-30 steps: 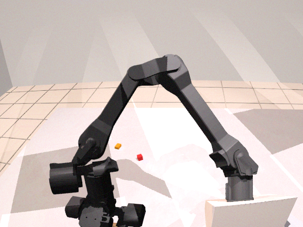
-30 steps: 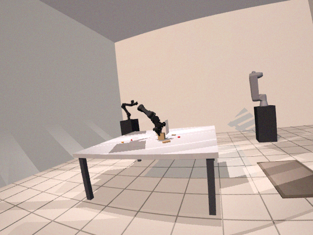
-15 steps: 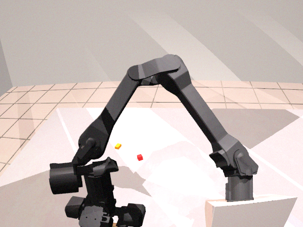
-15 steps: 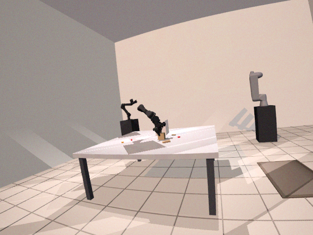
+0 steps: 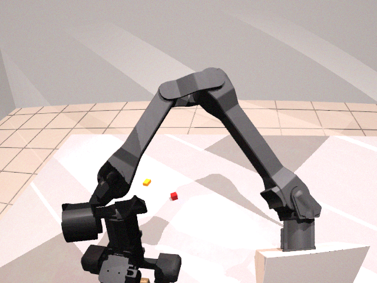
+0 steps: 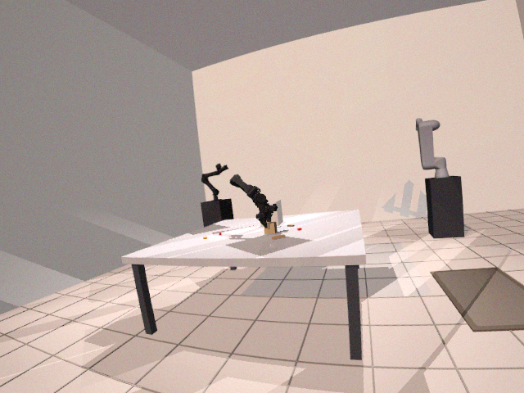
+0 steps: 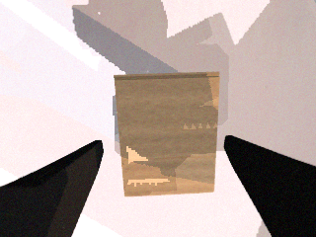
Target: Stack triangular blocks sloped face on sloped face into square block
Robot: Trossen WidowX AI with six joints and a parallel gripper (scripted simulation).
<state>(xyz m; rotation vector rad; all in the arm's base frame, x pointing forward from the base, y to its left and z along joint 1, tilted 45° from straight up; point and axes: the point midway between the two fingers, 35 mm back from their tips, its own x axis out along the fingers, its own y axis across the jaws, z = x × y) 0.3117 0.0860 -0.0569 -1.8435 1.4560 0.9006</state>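
Right now the tan triangular block is 1 cm to the right of my gripper tip and 1 cm above it. Round my gripper tip: wooden stick: 15 cm ahead, 12 cm to the left, 3 cm below; small red cube: 36 cm to the right, 3 cm below, 3 cm ahead.
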